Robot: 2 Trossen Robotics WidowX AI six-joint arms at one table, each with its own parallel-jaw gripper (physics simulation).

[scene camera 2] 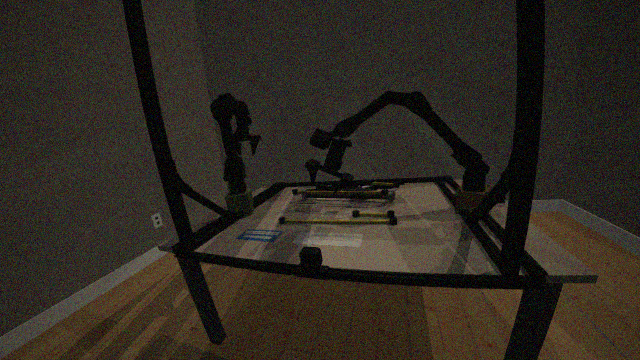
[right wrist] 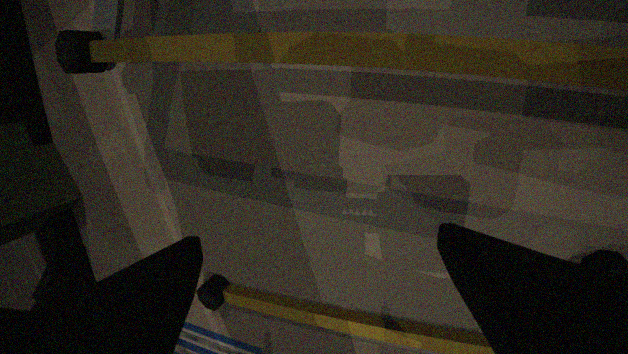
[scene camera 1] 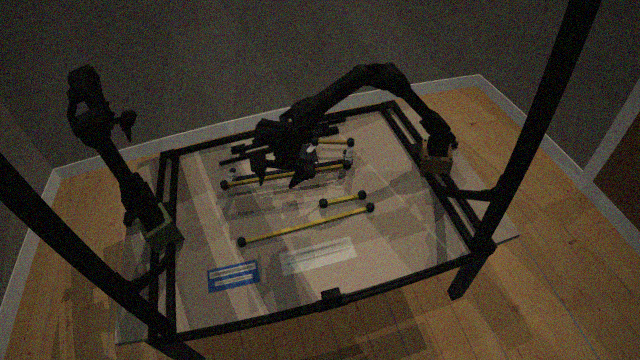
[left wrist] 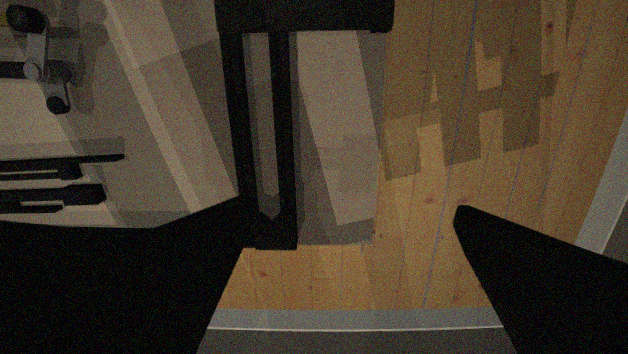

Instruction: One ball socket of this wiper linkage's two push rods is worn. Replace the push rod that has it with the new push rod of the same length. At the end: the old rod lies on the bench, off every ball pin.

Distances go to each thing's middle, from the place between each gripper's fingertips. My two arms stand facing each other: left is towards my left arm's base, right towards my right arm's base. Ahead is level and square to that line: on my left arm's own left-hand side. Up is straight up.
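My right hand is 5 cm above the wiper linkage (scene camera 1: 308, 151), and it is also 13 cm short of the linkage and 7 cm to the left of it. The white label (scene camera 1: 338, 250) is 9 cm below my right hand, 6 cm to the right of it and 22 cm behind it.
From my left hand I find the wiper linkage 200 mm below, 100 mm behind and 540 mm to the right. The white label is 230 mm below that same left hand, 440 mm behind it and 530 mm to the right of it.
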